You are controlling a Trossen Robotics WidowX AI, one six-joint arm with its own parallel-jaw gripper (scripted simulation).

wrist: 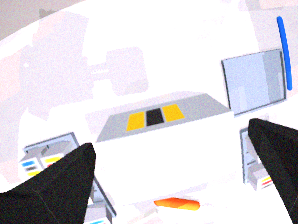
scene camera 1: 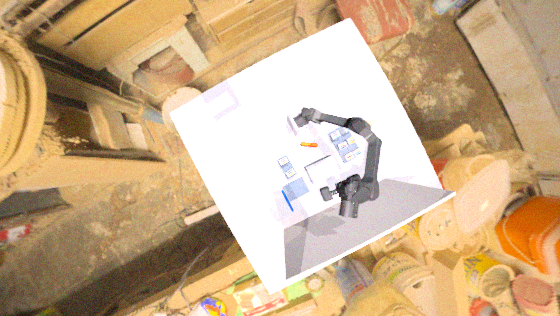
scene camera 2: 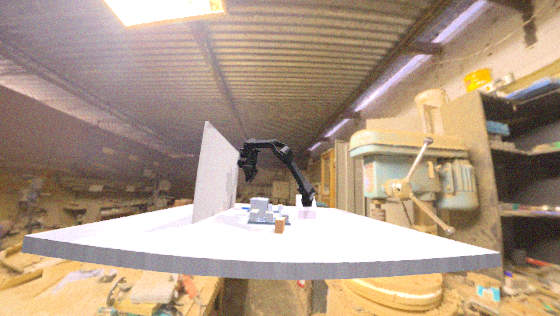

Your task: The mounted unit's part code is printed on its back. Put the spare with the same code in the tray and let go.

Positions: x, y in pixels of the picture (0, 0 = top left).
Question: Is my gripper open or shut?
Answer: Open.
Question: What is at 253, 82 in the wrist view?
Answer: A pale blue tray.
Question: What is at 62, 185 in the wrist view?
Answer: My gripper.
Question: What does my gripper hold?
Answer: Nothing.
